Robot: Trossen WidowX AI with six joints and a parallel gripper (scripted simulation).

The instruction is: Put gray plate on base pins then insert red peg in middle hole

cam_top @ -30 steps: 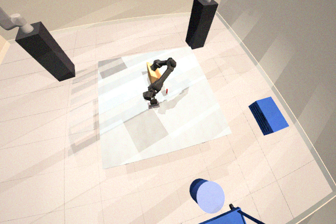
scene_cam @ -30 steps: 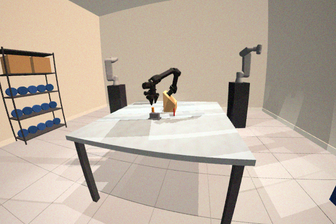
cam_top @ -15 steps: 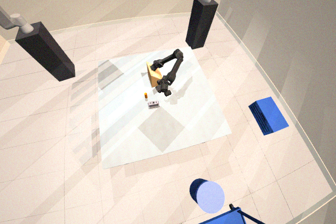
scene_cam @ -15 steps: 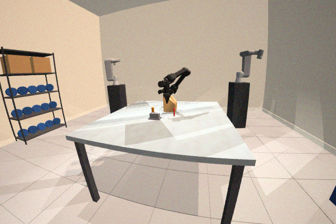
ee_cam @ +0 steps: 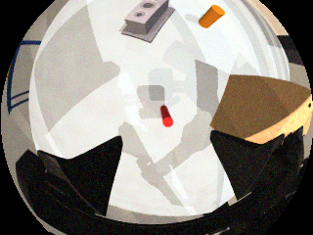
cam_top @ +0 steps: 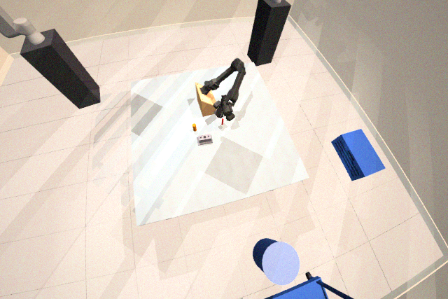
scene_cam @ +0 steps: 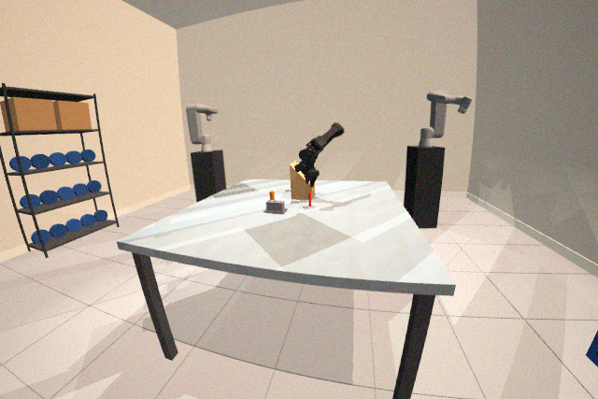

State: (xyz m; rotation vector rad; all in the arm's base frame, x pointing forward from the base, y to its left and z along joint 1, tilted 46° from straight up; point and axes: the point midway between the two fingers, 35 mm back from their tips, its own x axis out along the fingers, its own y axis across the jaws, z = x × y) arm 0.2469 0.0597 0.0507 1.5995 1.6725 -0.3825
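My gripper tip is 90 mm above the red peg and 10 mm past it. Also, from my gripper tip: gray plate (190 mm to the right, 80 mm below, 80 mm ahead); then base (190 mm to the right, 120 mm below, 80 mm ahead); then orange cylinder (230 mm to the right, 90 mm below, 40 mm behind).
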